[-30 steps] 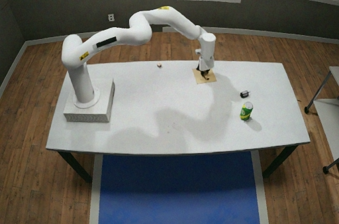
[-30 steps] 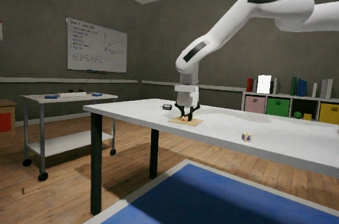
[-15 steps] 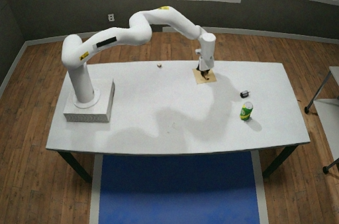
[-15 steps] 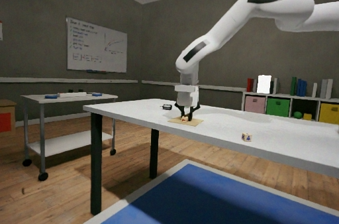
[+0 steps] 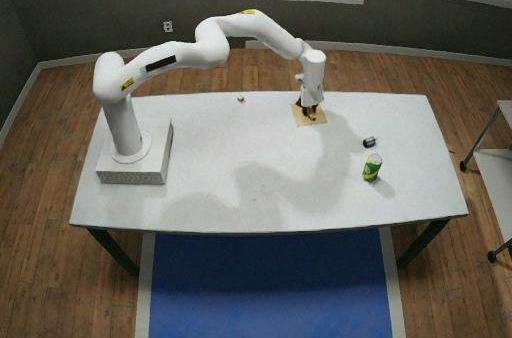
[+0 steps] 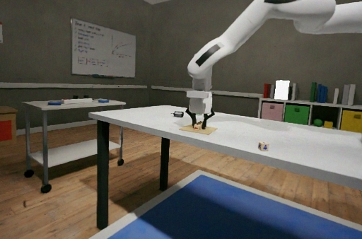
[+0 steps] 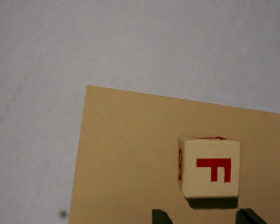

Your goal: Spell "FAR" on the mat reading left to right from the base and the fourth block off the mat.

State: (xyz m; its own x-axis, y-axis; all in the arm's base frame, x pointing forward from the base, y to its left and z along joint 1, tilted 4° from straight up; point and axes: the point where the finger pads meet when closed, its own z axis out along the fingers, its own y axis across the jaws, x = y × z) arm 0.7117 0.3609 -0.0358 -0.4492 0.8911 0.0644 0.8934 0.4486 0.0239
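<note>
Now: the tan mat 2 cm below my hand. Round my hand: green soda can 31 cm to the right, 27 cm ahead, 4 cm above; small black object 29 cm ahead, 13 cm to the right, 1 cm below.
</note>
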